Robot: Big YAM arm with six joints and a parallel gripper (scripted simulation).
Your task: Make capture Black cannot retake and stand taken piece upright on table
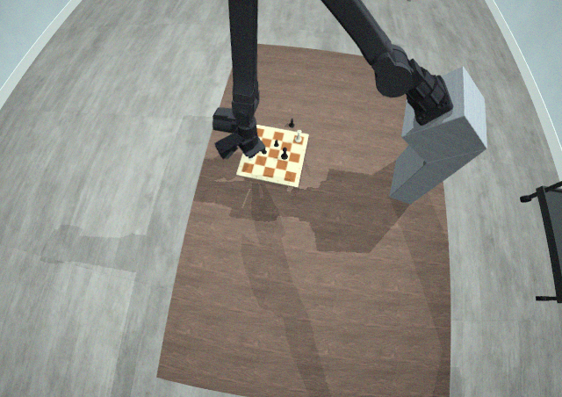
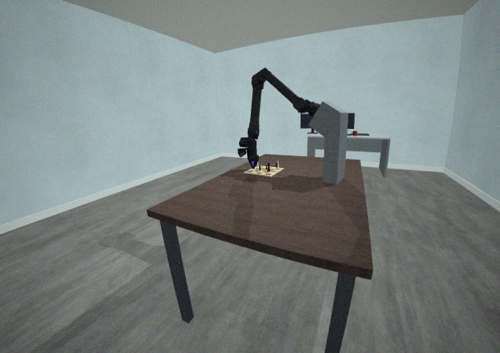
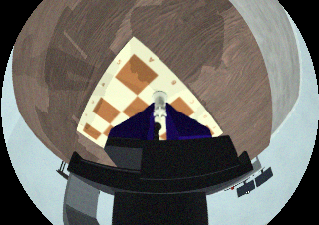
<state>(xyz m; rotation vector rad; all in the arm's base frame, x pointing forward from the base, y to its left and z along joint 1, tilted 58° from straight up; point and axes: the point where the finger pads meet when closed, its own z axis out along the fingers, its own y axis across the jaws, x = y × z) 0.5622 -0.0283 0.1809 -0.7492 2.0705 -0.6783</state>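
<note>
My gripper is now 80 mm past the chessboard, 10 mm to the left of it and 30 mm above it.
</note>
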